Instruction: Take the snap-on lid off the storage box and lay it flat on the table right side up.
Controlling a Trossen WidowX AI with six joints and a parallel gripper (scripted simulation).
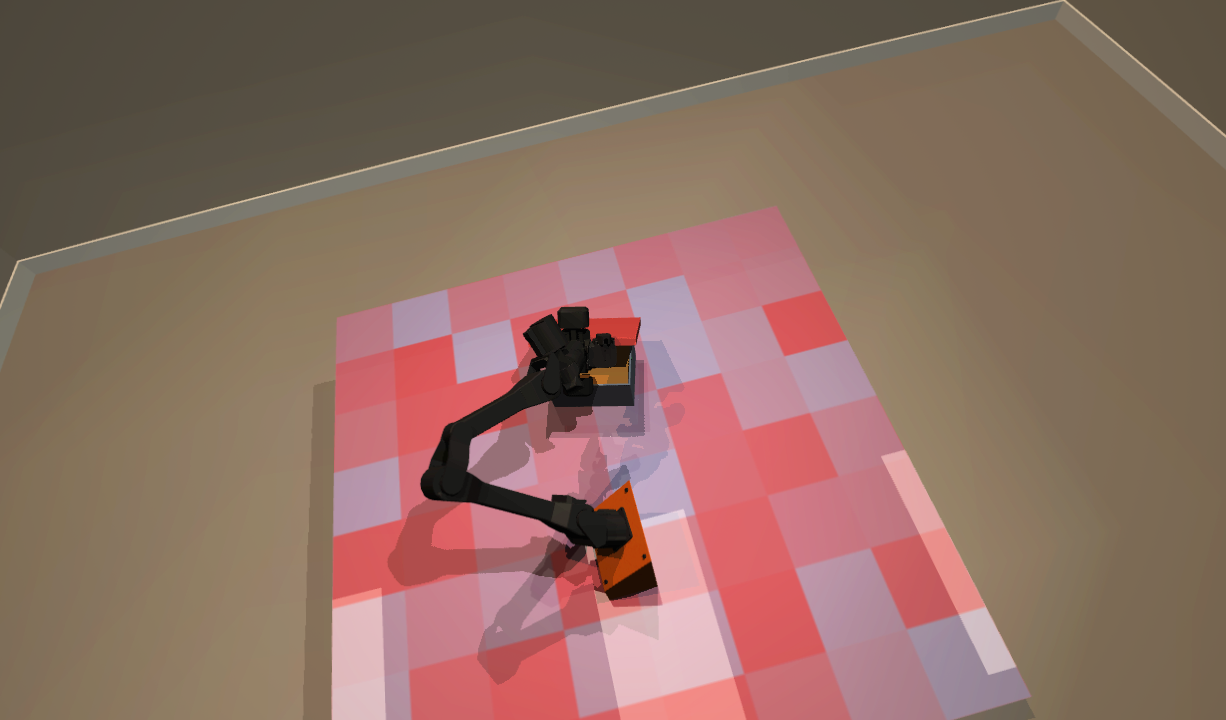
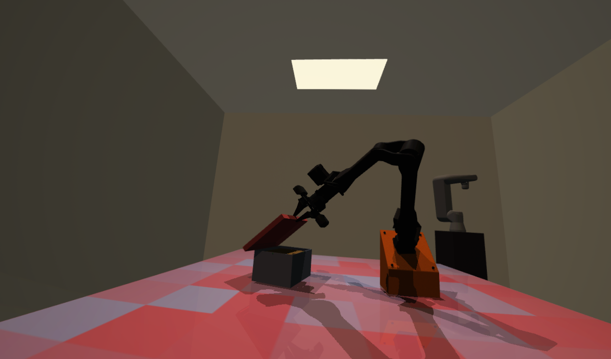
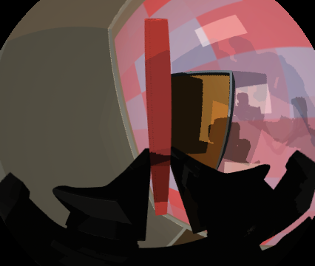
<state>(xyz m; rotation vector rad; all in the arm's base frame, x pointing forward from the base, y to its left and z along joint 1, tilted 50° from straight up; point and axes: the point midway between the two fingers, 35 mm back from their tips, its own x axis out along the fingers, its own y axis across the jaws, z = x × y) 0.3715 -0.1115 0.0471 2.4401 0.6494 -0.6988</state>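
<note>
My gripper tip is now 6 cm short of the lid, 2 cm to the left of it and 5 cm above it. Round my gripper tip: storage box (3 cm ahead, 1 cm to the right, 17 cm below).
</note>
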